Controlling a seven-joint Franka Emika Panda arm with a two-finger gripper.
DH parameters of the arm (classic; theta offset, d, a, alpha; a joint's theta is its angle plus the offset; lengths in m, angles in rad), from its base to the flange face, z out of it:
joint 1: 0 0.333 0 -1.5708
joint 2: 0 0 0 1.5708
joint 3: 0 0.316 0.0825 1.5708
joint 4: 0 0 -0.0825 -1.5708
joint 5: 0 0.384 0 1.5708
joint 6: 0 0 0.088 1.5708
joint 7: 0 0.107 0 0
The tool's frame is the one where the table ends.
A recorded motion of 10 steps. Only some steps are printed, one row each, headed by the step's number.
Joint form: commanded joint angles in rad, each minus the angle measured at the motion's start. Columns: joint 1, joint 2, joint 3, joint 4, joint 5, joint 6, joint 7.
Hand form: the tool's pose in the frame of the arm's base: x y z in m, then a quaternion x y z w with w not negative. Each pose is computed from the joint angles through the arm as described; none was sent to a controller.
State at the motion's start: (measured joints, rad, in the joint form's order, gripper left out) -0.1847 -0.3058 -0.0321 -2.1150 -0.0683 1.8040 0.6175
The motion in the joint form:
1: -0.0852 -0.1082 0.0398 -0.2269 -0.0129 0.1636 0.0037
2: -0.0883 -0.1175 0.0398 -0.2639 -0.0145 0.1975 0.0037
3: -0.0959 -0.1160 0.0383 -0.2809 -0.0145 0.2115 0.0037
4: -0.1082 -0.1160 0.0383 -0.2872 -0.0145 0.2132 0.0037
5: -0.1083 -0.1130 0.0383 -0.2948 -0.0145 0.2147 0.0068
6: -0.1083 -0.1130 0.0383 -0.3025 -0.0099 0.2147 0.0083
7: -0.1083 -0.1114 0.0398 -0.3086 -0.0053 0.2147 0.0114
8: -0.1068 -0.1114 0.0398 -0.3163 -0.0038 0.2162 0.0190
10: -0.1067 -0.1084 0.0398 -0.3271 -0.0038 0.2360 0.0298
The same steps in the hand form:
1: 0.4133 -0.1161 0.4953 0.90932 -0.41378 0.02649 0.03512
2: 0.4091 -0.1161 0.4847 0.90921 -0.41382 0.02953 0.03490
3: 0.4068 -0.1194 0.4772 0.90766 -0.41737 0.02706 0.03485
4: 0.4043 -0.1241 0.4743 0.90519 -0.42283 0.02457 0.03533
5: 0.4036 -0.1239 0.4696 0.90467 -0.42411 0.02012 0.03594
6: 0.4022 -0.1233 0.4659 0.90411 -0.42560 0.01600 0.03446
7: 0.4016 -0.1221 0.4623 0.90347 -0.42719 0.01197 0.03326
8: 0.4005 -0.1210 0.4588 0.90212 -0.43012 0.00894 0.03301
10: 0.4009 -0.1209 0.4542 0.90005 -0.43444 0.01202 0.03215

